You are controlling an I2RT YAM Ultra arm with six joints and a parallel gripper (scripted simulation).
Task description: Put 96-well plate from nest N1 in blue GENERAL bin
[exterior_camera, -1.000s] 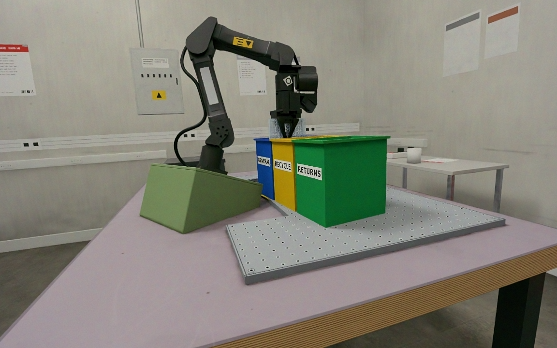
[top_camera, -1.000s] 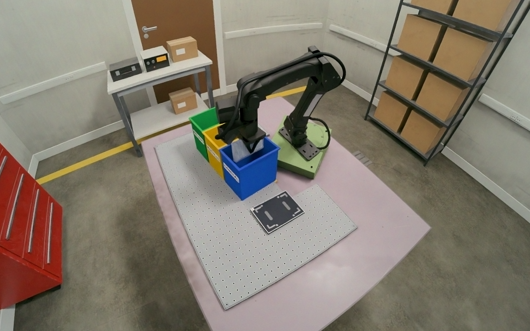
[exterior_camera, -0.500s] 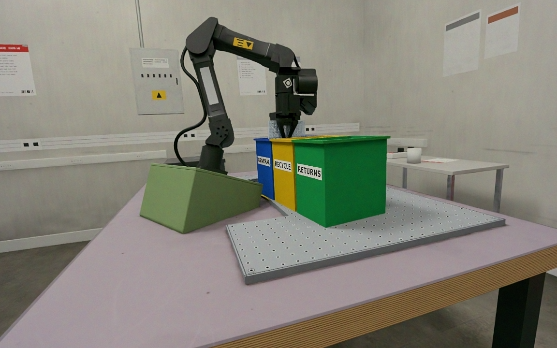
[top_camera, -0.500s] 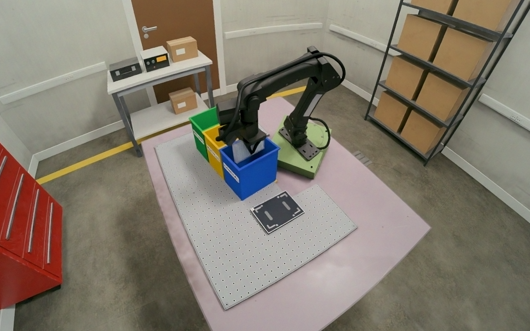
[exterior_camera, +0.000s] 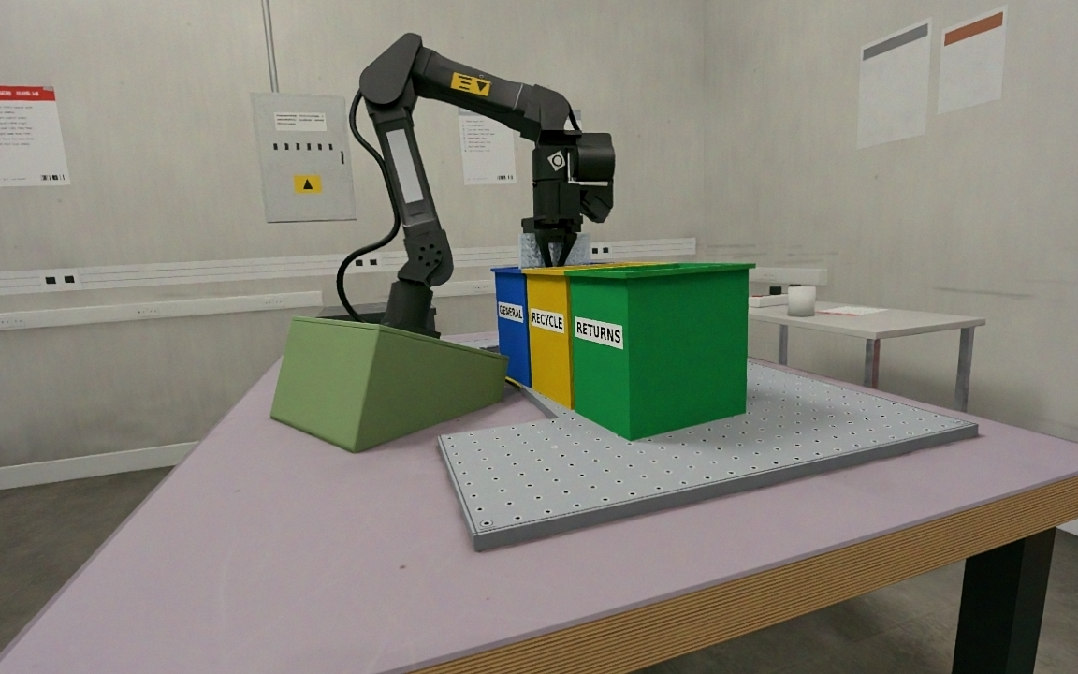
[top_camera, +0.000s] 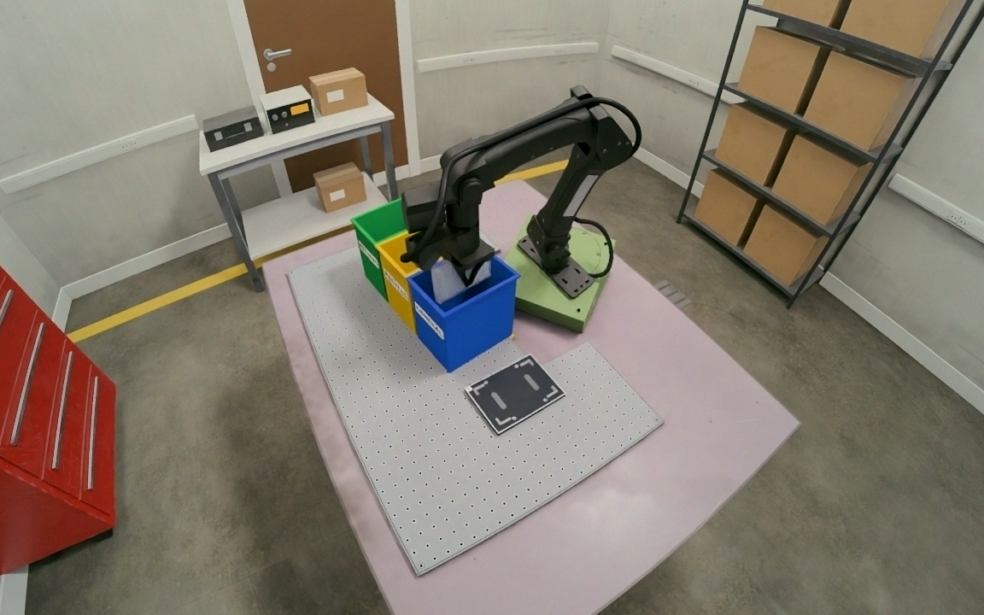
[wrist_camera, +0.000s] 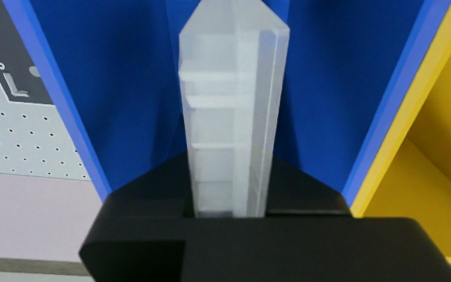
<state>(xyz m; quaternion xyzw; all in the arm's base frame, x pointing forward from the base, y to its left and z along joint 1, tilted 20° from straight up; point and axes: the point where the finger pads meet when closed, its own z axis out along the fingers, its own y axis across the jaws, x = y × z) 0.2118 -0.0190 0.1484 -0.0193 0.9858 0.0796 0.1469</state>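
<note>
Now: the 96-well plate 20 mm above my hand and 10 mm ahead of it. From my hand the other things lie so: yellow recycle bin (130 mm to the right, 80 mm below, 20 mm ahead); then plate nest N1 (180 mm to the left, 160 mm below, 10 mm ahead); then blue general bin (80 mm below, 10 mm ahead).
</note>
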